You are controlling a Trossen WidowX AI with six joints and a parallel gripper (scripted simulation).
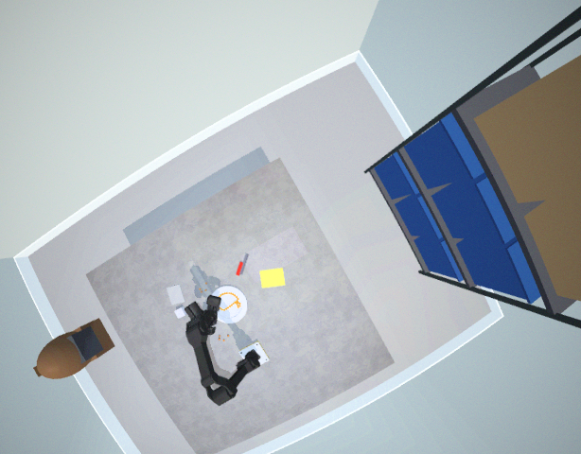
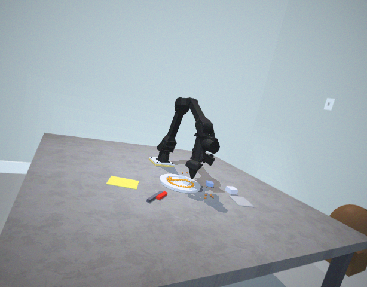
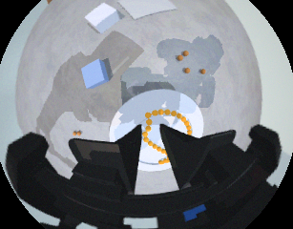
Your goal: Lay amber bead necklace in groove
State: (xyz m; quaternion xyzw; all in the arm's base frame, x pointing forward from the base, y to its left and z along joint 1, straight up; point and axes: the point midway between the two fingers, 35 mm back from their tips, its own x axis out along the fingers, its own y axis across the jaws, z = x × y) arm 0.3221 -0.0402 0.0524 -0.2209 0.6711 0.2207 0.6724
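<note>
Now: the round white bead board 5 cm to the right of my gripper tip, 3 cm below it and 3 cm behind it. From my gripper tip the other things lie so: white block 18 cm to the left, 11 cm ahead, 2 cm below; blue block 12 cm to the left, 3 cm below, 1 cm ahead; grey sheet 20 cm ahead, 15 cm to the left, 4 cm below.
</note>
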